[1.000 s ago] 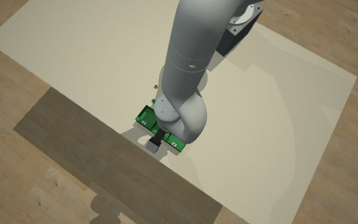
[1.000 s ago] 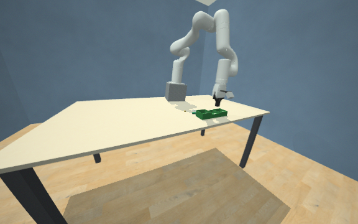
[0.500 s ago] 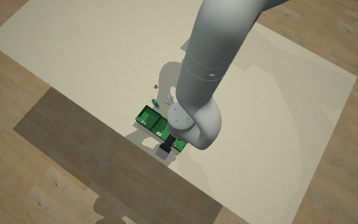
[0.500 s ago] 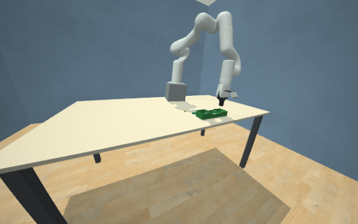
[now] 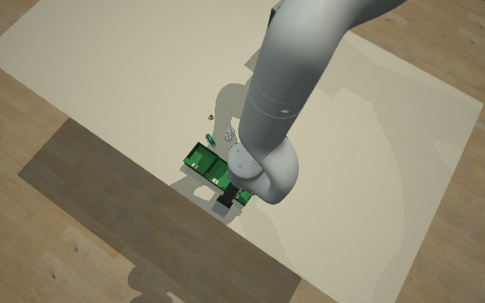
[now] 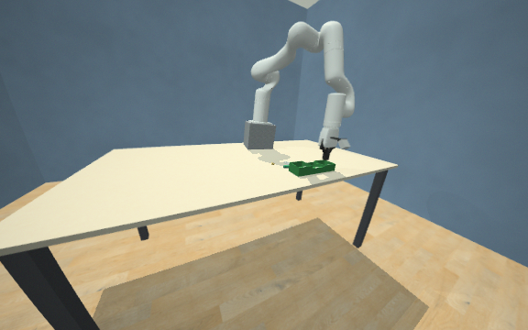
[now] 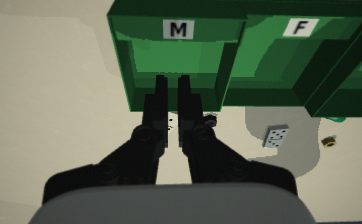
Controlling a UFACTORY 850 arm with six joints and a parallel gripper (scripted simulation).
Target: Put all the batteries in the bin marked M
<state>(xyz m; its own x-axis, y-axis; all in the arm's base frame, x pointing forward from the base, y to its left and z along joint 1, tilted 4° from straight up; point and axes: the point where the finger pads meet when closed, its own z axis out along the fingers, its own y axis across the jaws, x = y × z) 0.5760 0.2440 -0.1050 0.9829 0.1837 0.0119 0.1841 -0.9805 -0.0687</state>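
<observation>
Now: hand 40 mm past the green AA battery, 200 mm to the left of it and 70 mm above it. From my hand the other things lie so: row of green bins (20 mm ahead, 90 mm to the right, 50 mm below); then white die (100 mm behind, 10 mm to the right, 70 mm below); then small black piece (90 mm behind, 70 mm to the right, 70 mm below).
</observation>
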